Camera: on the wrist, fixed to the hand. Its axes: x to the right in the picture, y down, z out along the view.
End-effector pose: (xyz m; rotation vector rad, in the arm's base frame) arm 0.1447 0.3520 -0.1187 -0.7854 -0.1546 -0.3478
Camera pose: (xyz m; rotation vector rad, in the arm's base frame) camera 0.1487 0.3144 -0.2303 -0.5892 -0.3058 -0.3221
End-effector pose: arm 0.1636 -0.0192 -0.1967 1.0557 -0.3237 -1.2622
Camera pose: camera 0.2646 0.0408 -0.2058 1.1827 -0.5322 -1.3467
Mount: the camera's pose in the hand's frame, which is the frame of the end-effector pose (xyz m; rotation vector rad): -0.0164 0.0510 -0.1050 0.2149 -0.1088 -0.0418
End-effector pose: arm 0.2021 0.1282 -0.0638 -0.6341 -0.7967 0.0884
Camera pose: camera 0.2711 0.1124 -0.1581 -0.4117 -0.8915 0.1692
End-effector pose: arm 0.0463 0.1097 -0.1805 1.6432 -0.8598 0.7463
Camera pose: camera -0.0099 0.2069 -0.1446 1.9015 -0.8418 0.7461
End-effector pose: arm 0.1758 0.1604 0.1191 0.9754 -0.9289 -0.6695
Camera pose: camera 0.2648 0.2364 0.1331 1.1601 -1.0952 -0.6726
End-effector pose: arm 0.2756 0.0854 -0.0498 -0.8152 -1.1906 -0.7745
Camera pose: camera 0.3659 0.0215 -0.0905 -0.6627 -1.3660 -0.6293
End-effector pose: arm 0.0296 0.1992 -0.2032 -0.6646 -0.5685 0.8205
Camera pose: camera 0.0682 0.1793 -0.3128 -0.4121 -0.5810 0.8682
